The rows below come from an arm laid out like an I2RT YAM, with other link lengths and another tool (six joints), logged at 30 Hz.
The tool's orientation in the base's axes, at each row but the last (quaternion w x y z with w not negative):
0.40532 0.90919 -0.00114 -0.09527
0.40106 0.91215 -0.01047 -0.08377
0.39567 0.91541 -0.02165 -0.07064
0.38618 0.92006 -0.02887 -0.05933
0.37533 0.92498 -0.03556 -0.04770
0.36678 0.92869 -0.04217 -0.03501
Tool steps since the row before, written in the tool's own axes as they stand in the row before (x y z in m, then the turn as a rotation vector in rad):
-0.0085 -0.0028 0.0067 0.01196 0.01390 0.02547
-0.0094 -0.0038 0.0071 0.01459 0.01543 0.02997
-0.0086 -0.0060 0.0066 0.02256 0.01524 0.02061
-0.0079 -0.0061 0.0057 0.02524 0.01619 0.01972
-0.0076 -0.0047 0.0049 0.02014 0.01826 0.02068
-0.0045 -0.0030 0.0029 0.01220 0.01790 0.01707
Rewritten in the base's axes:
-0.0097 -0.0024 -0.0050 0.00835 -0.02905 -0.00845
-0.0106 -0.0018 -0.0061 0.01029 -0.03360 -0.01070
-0.0096 0.0002 -0.0079 0.01954 -0.02748 -0.00540
-0.0085 0.0010 -0.0076 0.02231 -0.02778 -0.00433
-0.0080 0.0008 -0.0063 0.01707 -0.02940 -0.00326
-0.0046 0.0007 -0.0040 0.00955 -0.02587 -0.00060

